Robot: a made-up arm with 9 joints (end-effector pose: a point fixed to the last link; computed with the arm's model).
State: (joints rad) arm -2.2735 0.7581 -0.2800 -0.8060 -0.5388 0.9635 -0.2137 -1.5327 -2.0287
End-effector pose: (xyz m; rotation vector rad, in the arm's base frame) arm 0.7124 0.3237 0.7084 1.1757 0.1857 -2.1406
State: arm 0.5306 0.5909 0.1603 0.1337 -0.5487 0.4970 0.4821 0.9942 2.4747
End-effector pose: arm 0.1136 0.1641 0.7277 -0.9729 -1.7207 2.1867
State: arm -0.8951 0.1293 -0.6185 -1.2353 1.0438 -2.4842 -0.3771 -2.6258 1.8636
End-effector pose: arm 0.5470 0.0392 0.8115 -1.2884 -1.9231 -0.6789
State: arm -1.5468 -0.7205 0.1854 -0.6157 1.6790 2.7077 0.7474 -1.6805 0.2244
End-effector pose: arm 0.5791 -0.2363 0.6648 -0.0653 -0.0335 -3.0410
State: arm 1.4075 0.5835 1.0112 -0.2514 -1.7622 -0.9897 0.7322 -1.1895 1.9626
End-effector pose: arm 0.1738 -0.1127 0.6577 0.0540 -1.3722 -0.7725
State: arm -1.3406 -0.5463 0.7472 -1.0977 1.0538 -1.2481 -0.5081 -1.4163 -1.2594
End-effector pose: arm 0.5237 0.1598 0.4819 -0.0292 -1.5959 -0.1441
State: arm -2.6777 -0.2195 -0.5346 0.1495 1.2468 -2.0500 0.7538 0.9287 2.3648
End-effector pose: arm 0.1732 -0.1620 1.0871 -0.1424 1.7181 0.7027
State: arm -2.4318 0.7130 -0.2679 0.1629 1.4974 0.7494 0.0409 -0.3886 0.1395
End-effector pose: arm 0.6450 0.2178 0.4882 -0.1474 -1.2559 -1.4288
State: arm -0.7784 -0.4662 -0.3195 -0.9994 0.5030 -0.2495 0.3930 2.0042 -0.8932
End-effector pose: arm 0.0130 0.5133 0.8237 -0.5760 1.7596 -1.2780
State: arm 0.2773 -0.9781 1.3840 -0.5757 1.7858 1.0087 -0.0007 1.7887 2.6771
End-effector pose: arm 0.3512 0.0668 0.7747 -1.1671 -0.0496 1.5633
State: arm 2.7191 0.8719 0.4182 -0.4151 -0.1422 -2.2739 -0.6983 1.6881 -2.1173
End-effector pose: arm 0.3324 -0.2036 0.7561 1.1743 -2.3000 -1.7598
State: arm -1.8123 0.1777 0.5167 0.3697 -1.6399 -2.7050 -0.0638 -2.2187 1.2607
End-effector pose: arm -0.1691 0.2346 1.0008 -0.9189 1.4200 0.6038
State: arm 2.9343 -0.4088 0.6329 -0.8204 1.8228 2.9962 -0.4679 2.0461 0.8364
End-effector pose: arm -0.3205 -0.2233 1.2751 1.4207 1.7653 0.3503
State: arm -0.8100 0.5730 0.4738 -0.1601 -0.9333 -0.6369 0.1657 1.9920 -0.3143
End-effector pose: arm -0.3351 0.6738 0.6893 -1.5424 1.5919 -1.4319
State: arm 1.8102 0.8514 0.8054 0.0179 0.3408 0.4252 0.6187 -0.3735 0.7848
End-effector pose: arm -0.3015 -0.1065 0.5073 0.9270 -0.0863 0.8073
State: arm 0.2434 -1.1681 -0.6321 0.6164 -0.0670 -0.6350 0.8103 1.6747 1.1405
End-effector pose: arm 0.0676 0.1031 0.3710 1.2285 -0.0567 2.1451
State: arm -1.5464 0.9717 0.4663 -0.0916 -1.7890 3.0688 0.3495 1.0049 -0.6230
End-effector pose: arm 0.2660 0.6581 0.2924 0.4393 -0.4635 -1.3631
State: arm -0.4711 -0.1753 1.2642 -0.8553 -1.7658 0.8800 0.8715 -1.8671 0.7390
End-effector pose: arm -0.2074 0.3283 0.7552 -2.4045 0.8519 -1.3921
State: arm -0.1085 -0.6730 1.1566 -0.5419 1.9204 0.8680 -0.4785 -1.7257 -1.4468
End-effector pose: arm 0.0796 0.6349 0.7847 1.0200 -0.2307 0.0177
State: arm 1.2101 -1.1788 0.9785 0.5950 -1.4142 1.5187 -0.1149 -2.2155 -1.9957
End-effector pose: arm -0.2326 0.6705 0.8788 1.8904 -1.7152 0.8236
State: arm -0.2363 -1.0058 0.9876 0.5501 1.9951 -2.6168 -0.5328 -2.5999 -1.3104
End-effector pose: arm 0.6001 0.2065 1.1871 1.7566 2.1594 0.0577
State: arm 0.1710 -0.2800 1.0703 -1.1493 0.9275 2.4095 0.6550 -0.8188 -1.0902
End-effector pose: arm 0.5169 0.3154 0.5686 0.1630 0.7047 -2.9196
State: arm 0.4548 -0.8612 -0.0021 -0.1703 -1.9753 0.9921 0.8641 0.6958 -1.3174
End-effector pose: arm -0.1456 0.0440 0.7714 2.0296 0.8916 1.7286
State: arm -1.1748 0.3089 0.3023 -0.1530 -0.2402 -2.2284 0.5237 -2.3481 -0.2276
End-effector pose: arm -0.2138 0.3952 0.4757 -1.8278 0.9264 -1.2357
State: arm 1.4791 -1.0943 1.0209 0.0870 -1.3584 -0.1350 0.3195 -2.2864 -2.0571
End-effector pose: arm -0.0122 0.6580 1.1083 -0.0085 2.4987 -0.5739
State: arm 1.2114 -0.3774 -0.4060 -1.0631 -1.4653 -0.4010 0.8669 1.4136 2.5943
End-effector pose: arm 0.2650 0.0143 0.7429 -0.4484 -0.5488 2.5845
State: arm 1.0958 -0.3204 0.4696 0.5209 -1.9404 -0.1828 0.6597 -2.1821 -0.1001
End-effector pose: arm -0.3934 0.2302 0.8731 0.0842 0.5944 0.3644
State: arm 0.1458 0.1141 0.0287 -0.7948 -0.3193 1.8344 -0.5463 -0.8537 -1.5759
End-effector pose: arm -0.2702 0.6032 0.6925 -0.9298 1.2869 -1.1541
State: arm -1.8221 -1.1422 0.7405 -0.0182 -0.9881 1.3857 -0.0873 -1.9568 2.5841
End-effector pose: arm 0.2204 -0.1688 0.4352 -0.9547 -0.3318 -1.1206
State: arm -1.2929 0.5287 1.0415 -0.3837 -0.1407 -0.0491 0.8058 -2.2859 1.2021
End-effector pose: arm -0.0421 0.1277 0.8973 -0.1730 1.2690 1.2393
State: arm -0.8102 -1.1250 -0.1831 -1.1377 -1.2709 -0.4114 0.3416 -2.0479 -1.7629
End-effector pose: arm 0.4009 0.1065 1.2288 2.1419 0.7813 -1.0356
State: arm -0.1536 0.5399 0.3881 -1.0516 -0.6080 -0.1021 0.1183 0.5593 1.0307
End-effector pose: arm -0.2885 0.1541 0.4455 -1.3335 -0.4315 -1.1690
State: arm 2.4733 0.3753 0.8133 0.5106 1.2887 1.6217 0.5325 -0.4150 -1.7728
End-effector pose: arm 0.1045 -0.2465 1.2934 -2.0328 1.5724 1.0975
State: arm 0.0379 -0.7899 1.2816 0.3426 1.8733 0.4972 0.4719 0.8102 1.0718
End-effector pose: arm 0.1375 0.5672 0.6163 0.0004 0.1316 -0.9398
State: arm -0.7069 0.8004 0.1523 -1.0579 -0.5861 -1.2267 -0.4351 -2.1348 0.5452
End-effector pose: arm -0.0977 0.6982 0.6777 -1.1283 2.5376 -0.8458
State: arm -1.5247 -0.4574 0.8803 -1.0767 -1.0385 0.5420 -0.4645 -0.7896 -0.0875
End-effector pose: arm 0.4271 0.3588 0.7485 -0.3195 2.0554 -2.1082
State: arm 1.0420 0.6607 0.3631 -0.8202 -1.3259 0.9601 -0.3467 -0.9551 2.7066
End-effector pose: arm 0.0584 0.2651 0.8020 -0.3394 -2.7848 1.3960
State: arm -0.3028 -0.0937 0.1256 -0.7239 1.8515 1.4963 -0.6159 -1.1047 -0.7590
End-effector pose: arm 0.0091 0.6539 0.7759 0.7970 -0.6657 -0.2063
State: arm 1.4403 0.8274 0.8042 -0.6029 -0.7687 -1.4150 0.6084 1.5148 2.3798
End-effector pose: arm 0.1289 0.0583 0.4975 0.5716 -2.2371 0.7588
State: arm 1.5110 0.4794 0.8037 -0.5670 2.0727 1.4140 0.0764 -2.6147 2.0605
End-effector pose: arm 0.1901 -0.2468 0.9493 -1.7370 -0.5406 2.4510
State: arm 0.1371 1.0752 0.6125 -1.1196 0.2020 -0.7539 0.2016 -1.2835 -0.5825
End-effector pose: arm -0.3064 0.5546 0.5331 1.8754 -1.6765 0.8369
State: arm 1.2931 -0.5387 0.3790 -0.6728 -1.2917 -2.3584 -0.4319 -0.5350 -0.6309
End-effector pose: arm -0.3704 0.1275 0.9151 0.9853 0.5126 0.3677
